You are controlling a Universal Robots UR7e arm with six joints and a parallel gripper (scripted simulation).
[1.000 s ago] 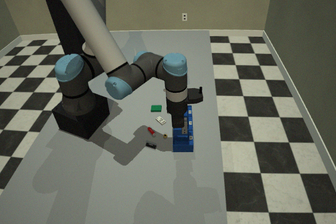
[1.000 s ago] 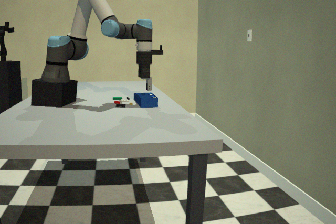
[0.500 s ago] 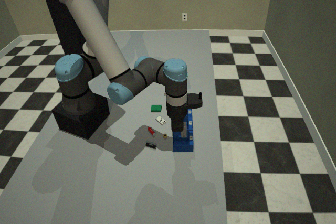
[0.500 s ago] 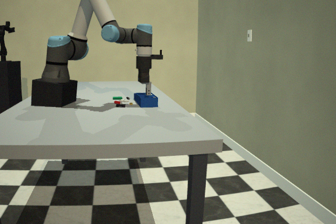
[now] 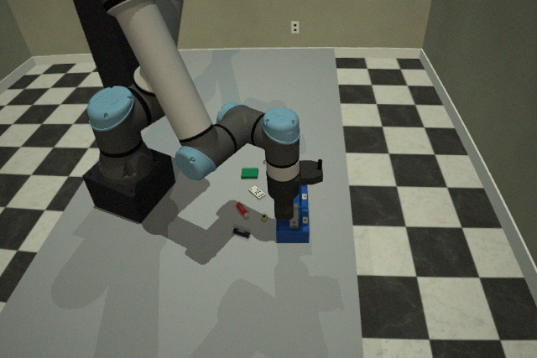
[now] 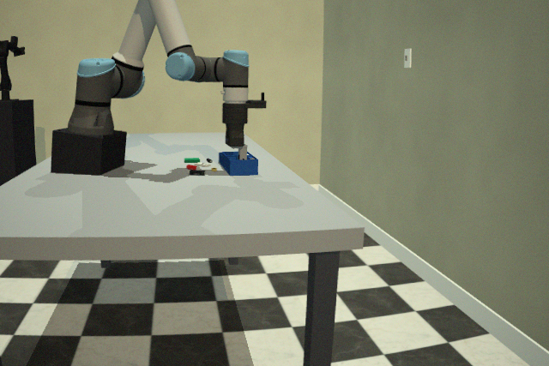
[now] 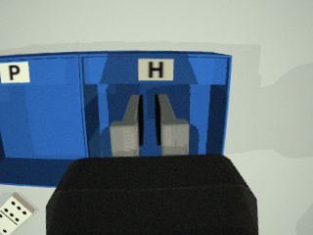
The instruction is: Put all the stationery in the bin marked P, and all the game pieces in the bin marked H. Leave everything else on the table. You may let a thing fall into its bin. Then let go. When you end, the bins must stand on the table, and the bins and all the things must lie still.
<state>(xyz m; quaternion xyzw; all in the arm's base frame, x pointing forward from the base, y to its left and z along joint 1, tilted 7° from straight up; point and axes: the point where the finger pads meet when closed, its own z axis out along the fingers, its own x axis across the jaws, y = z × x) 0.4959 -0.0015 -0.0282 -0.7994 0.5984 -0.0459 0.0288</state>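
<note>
The blue bin row is 20 mm behind my hand, 80 mm to the left of it and 10 mm below it. From my hand the other things lie so: yellow ring (90 mm behind, 20 mm to the left, 30 mm below); white domino (140 mm behind, 100 mm to the left, 30 mm below); red cylinder (160 mm behind, 20 mm to the left, 30 mm below).
</note>
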